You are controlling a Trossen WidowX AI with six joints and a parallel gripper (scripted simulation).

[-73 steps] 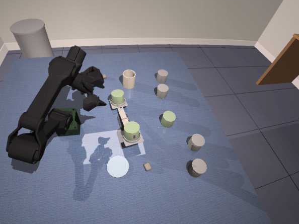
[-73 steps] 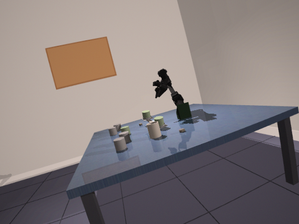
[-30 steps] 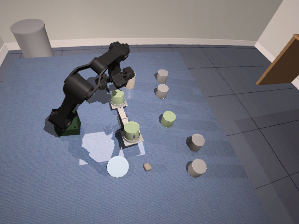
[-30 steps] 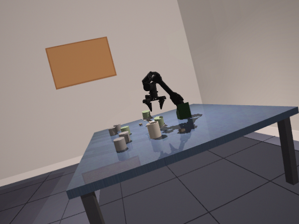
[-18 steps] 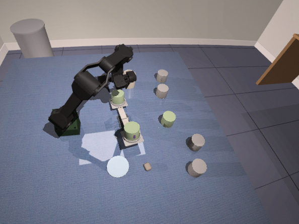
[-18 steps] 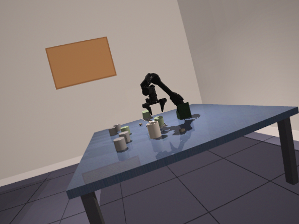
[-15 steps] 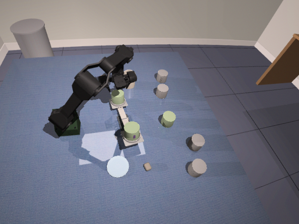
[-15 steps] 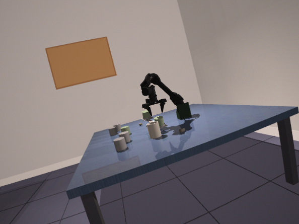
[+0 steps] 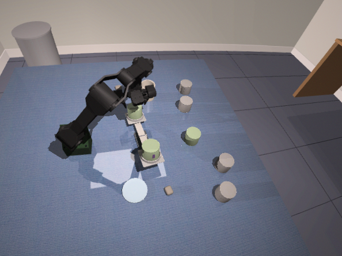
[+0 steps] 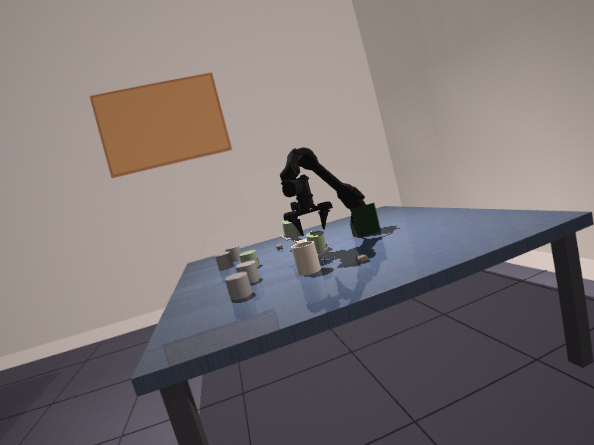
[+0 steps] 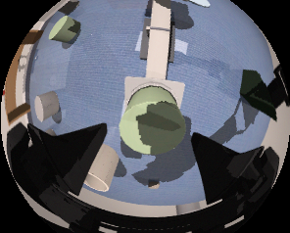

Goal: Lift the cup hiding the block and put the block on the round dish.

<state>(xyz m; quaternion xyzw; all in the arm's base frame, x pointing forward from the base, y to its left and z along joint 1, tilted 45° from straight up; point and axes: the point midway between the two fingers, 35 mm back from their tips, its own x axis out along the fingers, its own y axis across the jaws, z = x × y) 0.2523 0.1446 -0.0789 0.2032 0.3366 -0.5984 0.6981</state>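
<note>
My gripper tip is now 10 mm to the left of the pale green block and 50 mm above it. From my gripper tip the other things lie so: small balance (30 mm ahead, 130 mm to the right, 70 mm below); balance beam (30 mm ahead, 130 mm to the right, 60 mm below); beige cup (70 mm ahead, 160 mm to the left, 50 mm below).
</note>
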